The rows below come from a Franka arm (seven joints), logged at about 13 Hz.
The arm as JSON. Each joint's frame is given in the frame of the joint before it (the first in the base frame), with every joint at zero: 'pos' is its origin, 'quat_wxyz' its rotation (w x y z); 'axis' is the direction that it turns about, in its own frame. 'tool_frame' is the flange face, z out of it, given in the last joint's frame.
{
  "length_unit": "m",
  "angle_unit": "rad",
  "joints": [
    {
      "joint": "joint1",
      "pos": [
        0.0,
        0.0,
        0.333
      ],
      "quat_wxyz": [
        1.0,
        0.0,
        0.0,
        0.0
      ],
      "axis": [
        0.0,
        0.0,
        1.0
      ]
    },
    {
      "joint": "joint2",
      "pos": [
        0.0,
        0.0,
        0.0
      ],
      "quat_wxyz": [
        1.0,
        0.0,
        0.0,
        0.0
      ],
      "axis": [
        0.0,
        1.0,
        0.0
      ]
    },
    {
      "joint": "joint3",
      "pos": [
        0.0,
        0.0,
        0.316
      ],
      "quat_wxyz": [
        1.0,
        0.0,
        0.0,
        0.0
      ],
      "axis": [
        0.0,
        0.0,
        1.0
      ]
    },
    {
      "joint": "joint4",
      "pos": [
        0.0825,
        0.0,
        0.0
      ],
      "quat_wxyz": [
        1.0,
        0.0,
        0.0,
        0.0
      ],
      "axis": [
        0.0,
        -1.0,
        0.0
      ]
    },
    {
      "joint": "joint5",
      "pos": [
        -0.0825,
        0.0,
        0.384
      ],
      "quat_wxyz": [
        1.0,
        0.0,
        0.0,
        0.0
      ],
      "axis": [
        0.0,
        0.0,
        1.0
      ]
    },
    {
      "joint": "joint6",
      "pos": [
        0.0,
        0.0,
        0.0
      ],
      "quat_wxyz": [
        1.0,
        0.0,
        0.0,
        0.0
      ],
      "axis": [
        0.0,
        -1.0,
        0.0
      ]
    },
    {
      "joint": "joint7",
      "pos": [
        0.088,
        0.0,
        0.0
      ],
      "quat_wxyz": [
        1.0,
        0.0,
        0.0,
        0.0
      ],
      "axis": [
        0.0,
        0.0,
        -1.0
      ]
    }
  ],
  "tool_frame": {
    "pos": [
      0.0,
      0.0,
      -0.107
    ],
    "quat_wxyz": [
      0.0,
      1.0,
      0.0,
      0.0
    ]
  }
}
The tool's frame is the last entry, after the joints.
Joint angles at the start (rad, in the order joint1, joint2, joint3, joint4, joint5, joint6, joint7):
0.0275, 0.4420, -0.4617, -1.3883, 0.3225, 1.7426, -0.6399
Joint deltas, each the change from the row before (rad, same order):
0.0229, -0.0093, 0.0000, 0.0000, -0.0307, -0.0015, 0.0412
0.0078, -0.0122, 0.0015, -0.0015, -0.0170, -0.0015, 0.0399
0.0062, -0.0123, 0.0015, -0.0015, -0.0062, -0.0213, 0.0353
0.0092, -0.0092, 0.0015, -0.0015, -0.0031, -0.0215, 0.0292
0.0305, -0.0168, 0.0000, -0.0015, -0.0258, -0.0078, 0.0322
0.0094, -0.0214, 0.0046, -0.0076, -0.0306, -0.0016, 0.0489
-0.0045, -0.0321, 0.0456, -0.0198, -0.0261, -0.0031, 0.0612
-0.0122, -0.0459, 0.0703, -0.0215, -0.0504, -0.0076, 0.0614
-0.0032, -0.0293, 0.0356, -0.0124, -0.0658, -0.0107, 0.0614
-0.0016, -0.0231, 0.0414, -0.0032, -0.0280, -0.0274, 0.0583
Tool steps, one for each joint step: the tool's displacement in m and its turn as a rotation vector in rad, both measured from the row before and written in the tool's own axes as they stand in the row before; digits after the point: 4 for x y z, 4 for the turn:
0.0043, -0.0124, -0.0038, -0.0243, -0.0122, 0.0121
-0.0001, -0.0051, -0.0062, -0.0128, -0.0004, 0.0271
-0.0021, -0.0060, -0.0046, 0.0063, -0.0111, 0.0260
-0.0011, -0.0078, -0.0024, 0.0087, -0.0135, 0.0177
0.0021, -0.0181, -0.0071, -0.0190, -0.0062, -0.0025
-0.0031, -0.0061, -0.0085, -0.0219, -0.0008, 0.0317
-0.0019, -0.0186, -0.0055, 0.0004, -0.0020, 0.0214
-0.0047, -0.0257, -0.0115, -0.0162, -0.0018, 0.0015
-0.0058, -0.0115, -0.0089, -0.0471, -0.0112, 0.0239
-0.0047, -0.0192, -0.0087, -0.0111, -0.0130, 0.0173

